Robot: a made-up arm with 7 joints.
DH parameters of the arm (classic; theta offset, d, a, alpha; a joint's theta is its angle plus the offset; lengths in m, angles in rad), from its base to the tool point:
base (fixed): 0 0 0 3.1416
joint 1: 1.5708 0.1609 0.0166 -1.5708
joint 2: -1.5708 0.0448 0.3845 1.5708
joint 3: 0 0.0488 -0.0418 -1.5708
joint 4: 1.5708 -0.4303 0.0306 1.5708
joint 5: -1.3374 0 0.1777 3.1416
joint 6: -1.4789 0 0.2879 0
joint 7: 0.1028 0 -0.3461 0
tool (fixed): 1.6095 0.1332 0 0
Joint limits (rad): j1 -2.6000..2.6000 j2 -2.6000..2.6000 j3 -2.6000..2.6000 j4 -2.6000..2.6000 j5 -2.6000..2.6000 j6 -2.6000..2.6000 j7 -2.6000..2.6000
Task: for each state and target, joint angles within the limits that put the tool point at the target. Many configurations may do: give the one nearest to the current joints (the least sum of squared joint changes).
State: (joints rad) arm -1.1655 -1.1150 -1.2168 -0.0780 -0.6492 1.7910 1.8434
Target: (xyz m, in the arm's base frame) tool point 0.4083 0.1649 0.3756
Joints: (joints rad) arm -1.3378 -0.8600 -1.1039 -0.0371 -0.8735 1.8456 1.4864
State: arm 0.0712 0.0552 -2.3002 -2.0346 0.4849 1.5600 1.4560
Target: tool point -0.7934 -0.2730 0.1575
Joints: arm -0.2214 -0.1525 -2.6000 -1.8214 -0.1578 2.0021 1.5524
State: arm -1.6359 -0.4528 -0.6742 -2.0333 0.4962 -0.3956 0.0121
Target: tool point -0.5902 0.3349 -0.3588
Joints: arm -2.1599 -0.7635 -0.3781 -2.2647 0.6613 -0.4614 -0.3419
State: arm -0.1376 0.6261 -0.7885 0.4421 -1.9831 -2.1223 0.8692
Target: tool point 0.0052 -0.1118 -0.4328
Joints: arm -0.2976 0.9930 -0.5897 0.5054 -2.0496 -1.9660 0.8402
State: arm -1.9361 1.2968 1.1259 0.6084 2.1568 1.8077 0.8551
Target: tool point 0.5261 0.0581 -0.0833
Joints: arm -1.2946 1.5046 1.4779 0.3247 1.8366 1.9263 0.6566
